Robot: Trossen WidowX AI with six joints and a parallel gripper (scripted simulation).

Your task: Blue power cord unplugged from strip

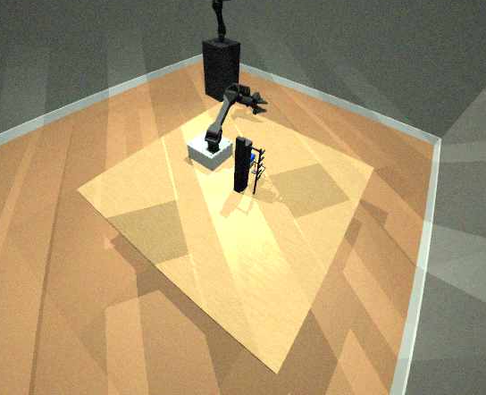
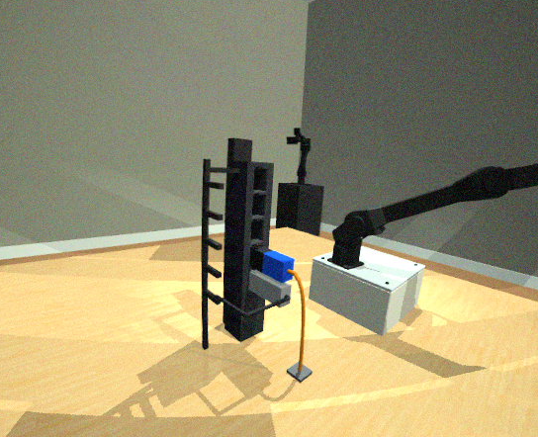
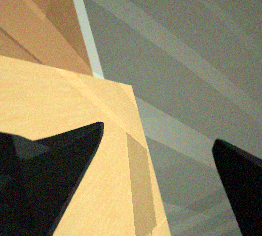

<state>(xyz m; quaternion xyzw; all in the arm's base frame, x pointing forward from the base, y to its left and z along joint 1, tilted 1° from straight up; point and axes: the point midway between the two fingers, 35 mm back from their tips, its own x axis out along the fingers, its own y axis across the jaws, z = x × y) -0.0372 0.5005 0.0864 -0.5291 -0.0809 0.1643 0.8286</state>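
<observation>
My gripper tip is 26 cm short of the blue plug, 48 cm to the left of it and 1 cm above it. The rest, counted from my gripper tip: grey anchor: 24 cm ahead, 40 cm to the right, 18 cm below; black ladder-like rack: 35 cm ahead, 53 cm to the right, 2 cm below.
</observation>
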